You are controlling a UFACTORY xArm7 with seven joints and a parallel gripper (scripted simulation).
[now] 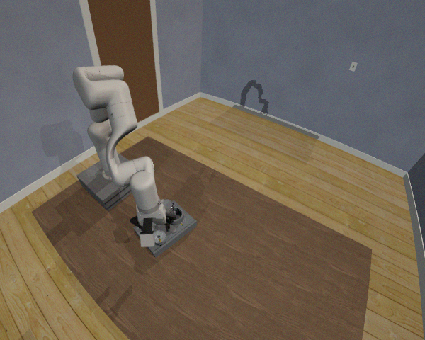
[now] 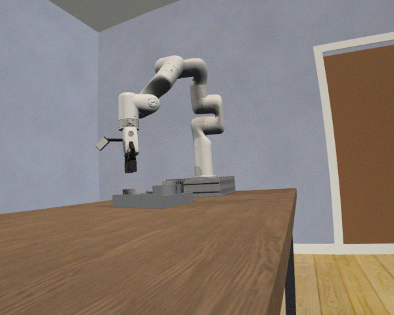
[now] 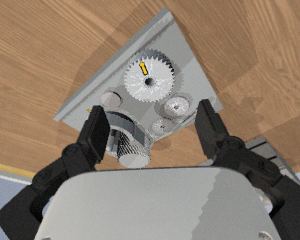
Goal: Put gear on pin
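Now: the gear 80 mm below my hand. Round my hand: short peg: 110 mm behind, 90 mm below, 10 mm to the left.
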